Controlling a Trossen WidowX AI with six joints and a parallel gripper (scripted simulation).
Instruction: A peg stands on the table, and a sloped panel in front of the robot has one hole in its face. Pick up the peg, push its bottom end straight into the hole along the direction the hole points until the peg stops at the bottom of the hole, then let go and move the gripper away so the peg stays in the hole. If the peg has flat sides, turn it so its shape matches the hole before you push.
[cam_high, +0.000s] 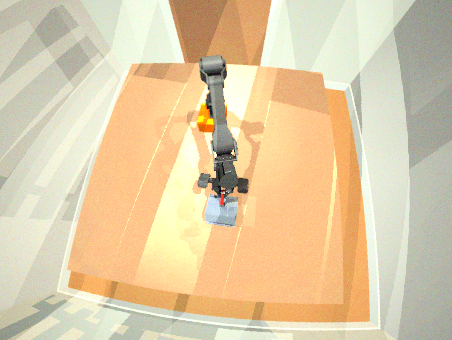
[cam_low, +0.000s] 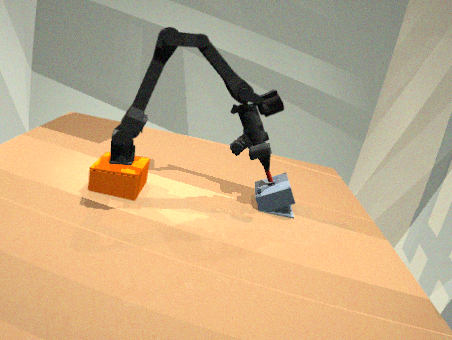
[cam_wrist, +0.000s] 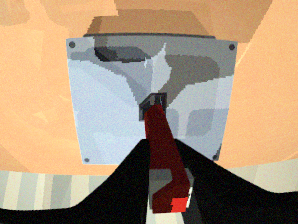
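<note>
Now: the grey sloped panel 4 cm ahead of my gripper tip, 1 cm to the right of it and 7 cm below it. From my gripper tip the other things lie so: dark red peg 1 cm behind, 1 cm above.
</note>
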